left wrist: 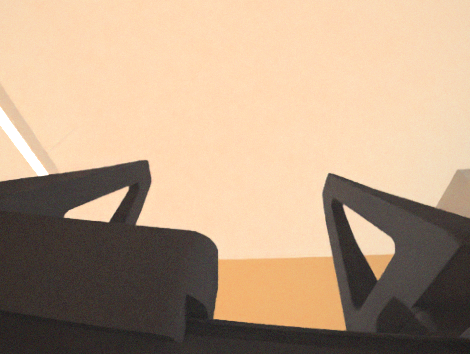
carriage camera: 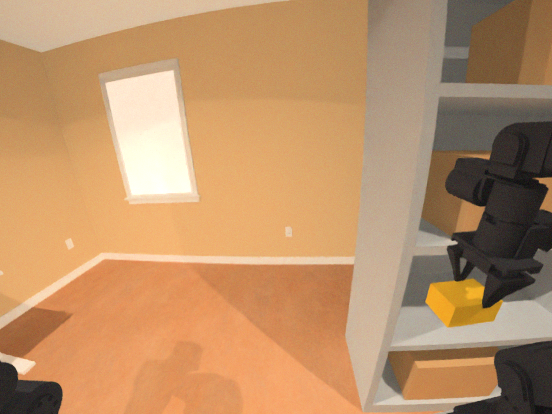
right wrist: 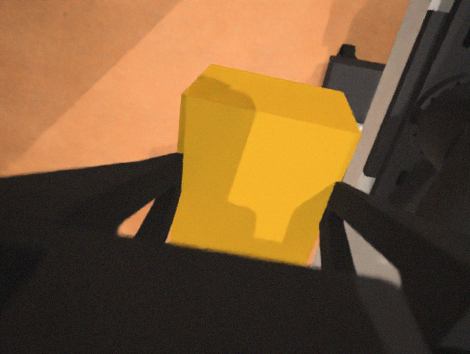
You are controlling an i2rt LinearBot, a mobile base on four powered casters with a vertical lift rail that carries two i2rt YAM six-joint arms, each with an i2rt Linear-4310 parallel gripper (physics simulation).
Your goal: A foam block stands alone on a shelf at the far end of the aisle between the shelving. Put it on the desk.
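Frame: origin at the left arm's base, x ahead, y left, z up, level; metres.
Seen in the pictures: left gripper, fingertip midpoint: (left wrist: 236,177); right gripper, fingertip midpoint: (carriage camera: 471,294) (right wrist: 254,178); right arm's base, link origin: (right wrist: 454,115).
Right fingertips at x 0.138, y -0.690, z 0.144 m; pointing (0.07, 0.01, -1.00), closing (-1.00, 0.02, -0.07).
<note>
A point is followed by its place in that frame.
The yellow foam block (carriage camera: 462,305) @(y -0.645, x 0.113, z 0.151 m) (right wrist: 280,160) @(y -0.705, x 0.130, z 0.151 m) is between the fingers of my right gripper (carriage camera: 472,292) @(y -0.690, x 0.138, z 0.144 m) (right wrist: 254,178) @(y -0.690, x 0.138, z 0.144 m), which is shut on it. In the carriage view it is at the lower right, seen in front of the shelving; in the right wrist view the floor shows beyond it. My left gripper (left wrist: 236,177) @(y -0.006, x 0.031, z 0.440 m) is open and empty, with wall and ceiling behind its fingers. I cannot make out a desk for certain in these views.
Grey shelving (carriage camera: 392,150) @(y -0.765, x 0.560, z 0.364 m) with orange-brown boxes stands on the right, its end panel close to the right arm. A tan wall (carriage camera: 270,150) @(y -0.361, x 1.820, z 0.324 m) with a window (carriage camera: 147,135) @(y 0.866, x 1.970, z 0.559 m) is ahead. A pale flat corner (carriage camera: 19,364) @(y 1.484, x 0.668, z -0.885 m) shows at the lower left edge.
</note>
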